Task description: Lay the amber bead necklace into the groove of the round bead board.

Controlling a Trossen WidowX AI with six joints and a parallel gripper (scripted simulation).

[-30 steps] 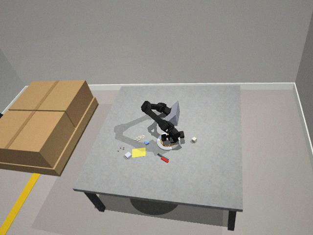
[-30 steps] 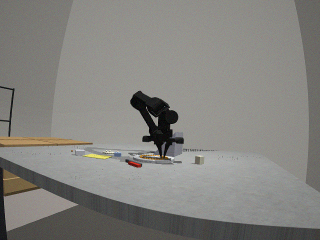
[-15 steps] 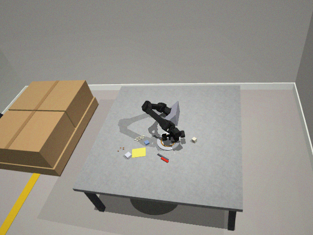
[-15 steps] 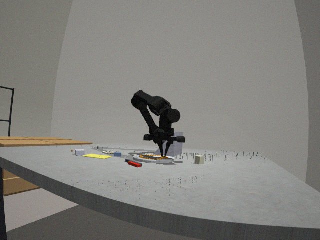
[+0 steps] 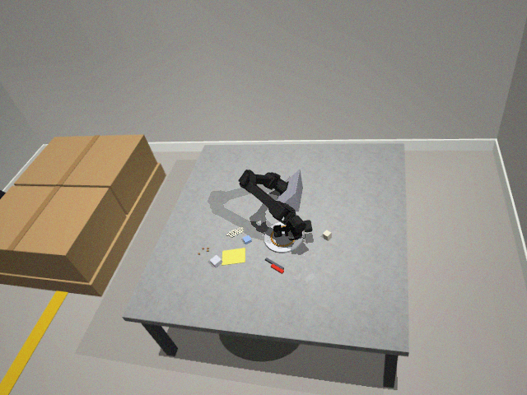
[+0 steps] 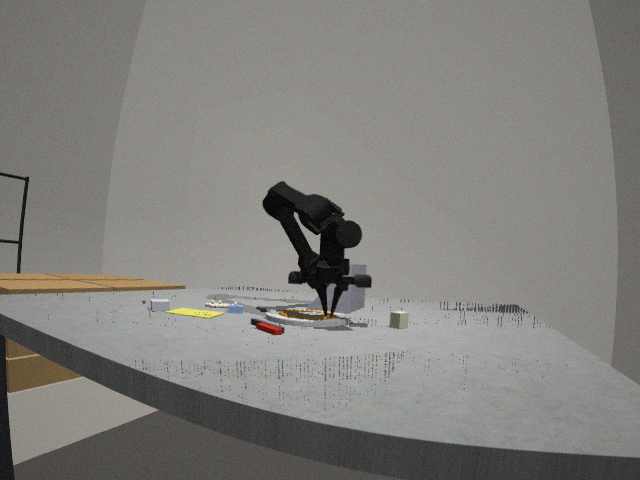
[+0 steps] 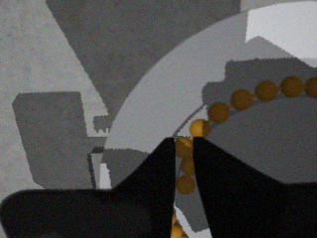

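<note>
My gripper tip is 20 mm past the round bead board, 60 mm to the left of it and 10 mm above it. Round my gripper tip: blue cube: 20 mm ahead, 250 mm to the right, 10 mm below; cream cube: 40 mm behind, 160 mm to the left; red-handled tool: 160 mm ahead, 60 mm to the right, 10 mm below.
</note>
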